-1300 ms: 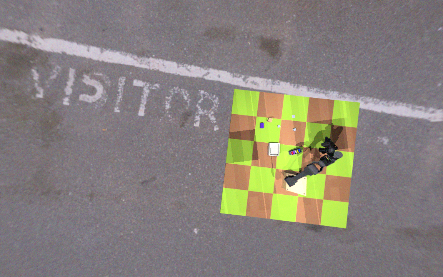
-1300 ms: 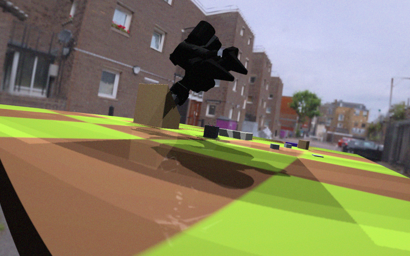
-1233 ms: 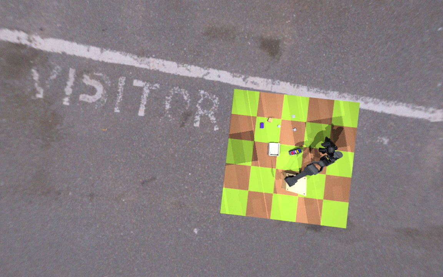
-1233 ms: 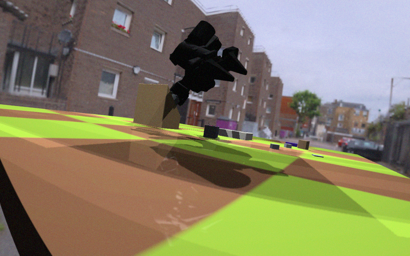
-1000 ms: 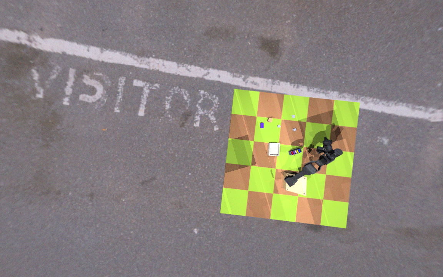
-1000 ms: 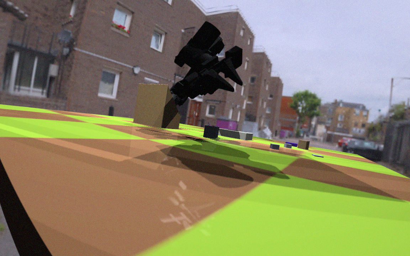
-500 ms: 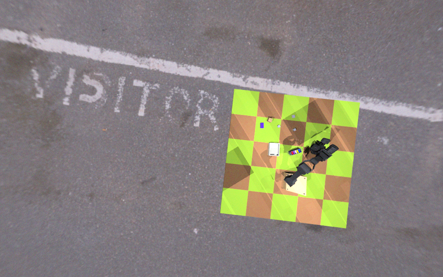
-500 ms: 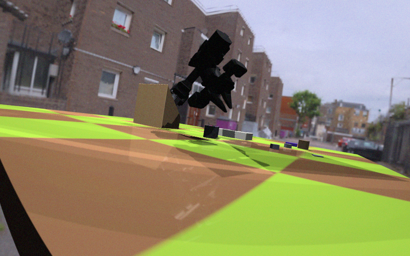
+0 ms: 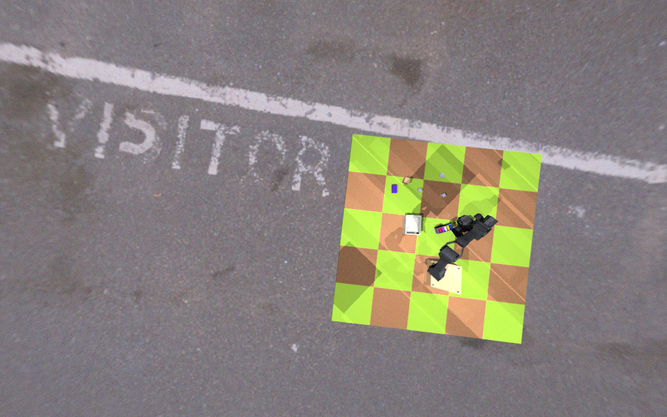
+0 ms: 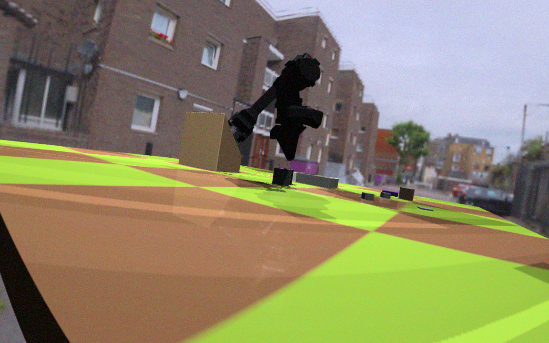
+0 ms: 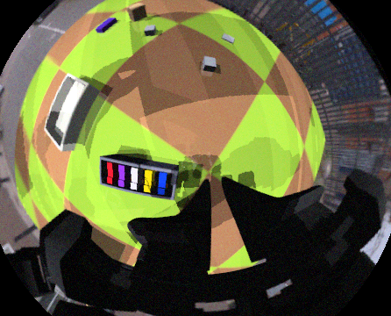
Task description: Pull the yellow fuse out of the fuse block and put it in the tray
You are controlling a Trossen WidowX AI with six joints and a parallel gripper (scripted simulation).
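The yellow fuse lies 60 mm behind my gripper tip, 50 mm to the left of it and 40 mm below it. Also, from my gripper tip: tray (90 mm behind, 280 mm to the left, 60 mm below).
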